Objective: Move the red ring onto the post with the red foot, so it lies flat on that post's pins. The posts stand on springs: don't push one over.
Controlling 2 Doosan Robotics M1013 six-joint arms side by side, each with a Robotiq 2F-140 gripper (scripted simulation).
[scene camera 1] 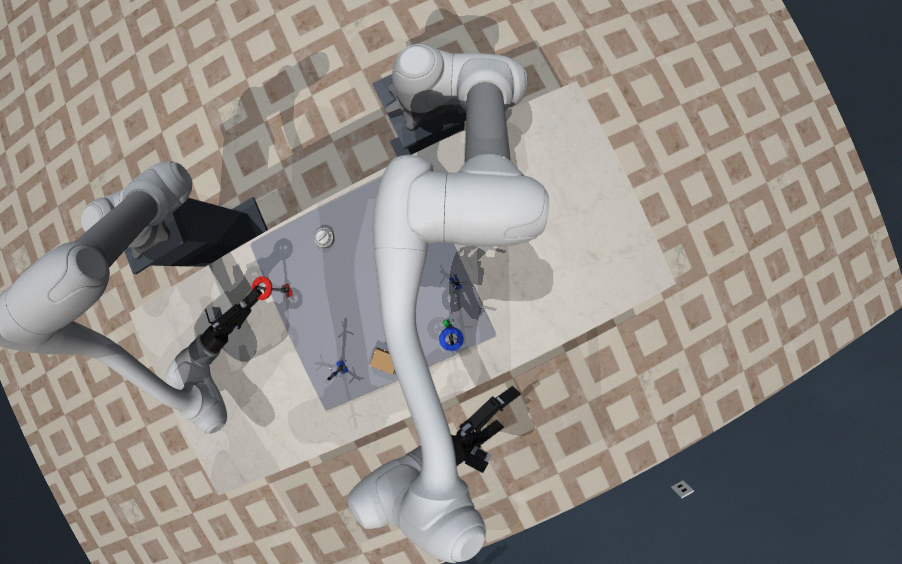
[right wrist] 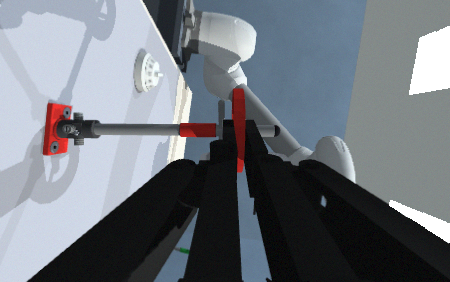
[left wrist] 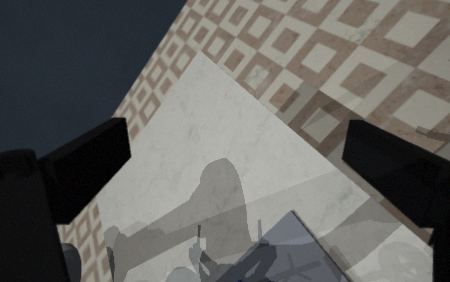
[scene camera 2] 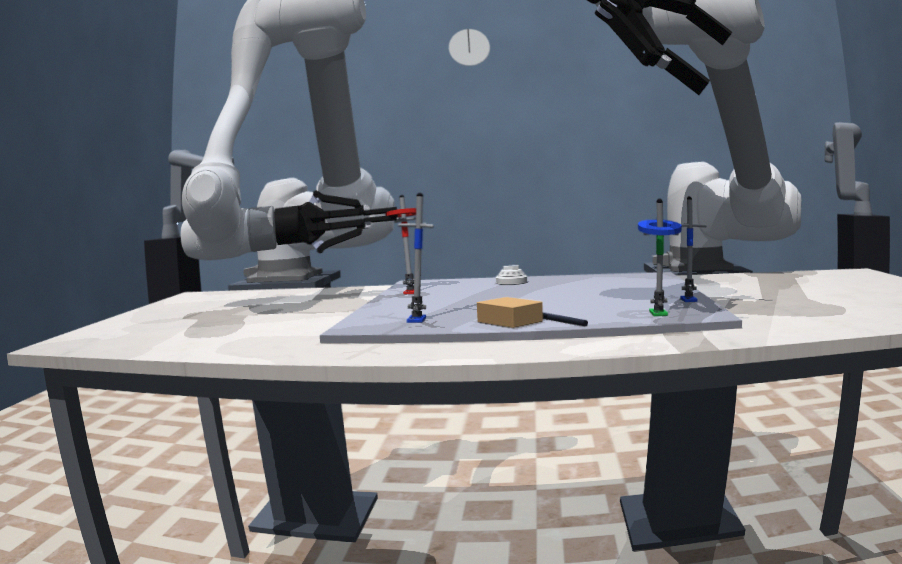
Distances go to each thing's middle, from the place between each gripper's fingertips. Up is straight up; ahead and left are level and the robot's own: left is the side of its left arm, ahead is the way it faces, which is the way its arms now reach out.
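Scene:
The wooden block (scene camera 2: 509, 312) is 280 mm to the left of my right hand, 330 mm ahead of it and 140 mm below it. As for the red ring (right wrist: 238, 98), I find it 40 mm to the left of my right hand and 20 mm behind it.
That same red ring is 520 mm behind my left hand (scene camera 2: 716, 61), while being 550 mm to the right of it and 210 mm below it. The wooden block is 310 mm to the right of my left hand, 170 mm behind it and 360 mm below it.

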